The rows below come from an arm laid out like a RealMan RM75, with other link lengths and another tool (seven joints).
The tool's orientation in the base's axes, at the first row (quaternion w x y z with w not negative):
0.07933, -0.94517, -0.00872, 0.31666
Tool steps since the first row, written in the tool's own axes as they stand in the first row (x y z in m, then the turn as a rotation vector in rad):
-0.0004, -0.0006, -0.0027, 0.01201, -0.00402, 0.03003
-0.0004, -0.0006, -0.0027, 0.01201, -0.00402, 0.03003
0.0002, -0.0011, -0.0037, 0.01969, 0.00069, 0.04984
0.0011, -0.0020, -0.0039, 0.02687, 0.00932, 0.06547
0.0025, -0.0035, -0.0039, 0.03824, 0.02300, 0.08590
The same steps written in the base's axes. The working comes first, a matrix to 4 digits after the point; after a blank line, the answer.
The tool's axes in the first row as the columns of a matrix, in the base's axes (used below as rounded here):
0.7993, -0.0338, -0.6000
0.0667, -0.9873, 0.1444
-0.5972, -0.1555, -0.7869

0.0013, 0.0002, 0.0025, -0.00828, 0.00911, -0.03018
0.0013, 0.0002, 0.0025, -0.00828, 0.00911, -0.03018
0.0024, 0.0006, 0.0030, -0.01419, 0.00783, -0.05109
0.0033, 0.0015, 0.0027, -0.01812, 0.00204, -0.06901
0.0045, 0.0031, 0.0021, -0.02175, -0.00775, -0.09401

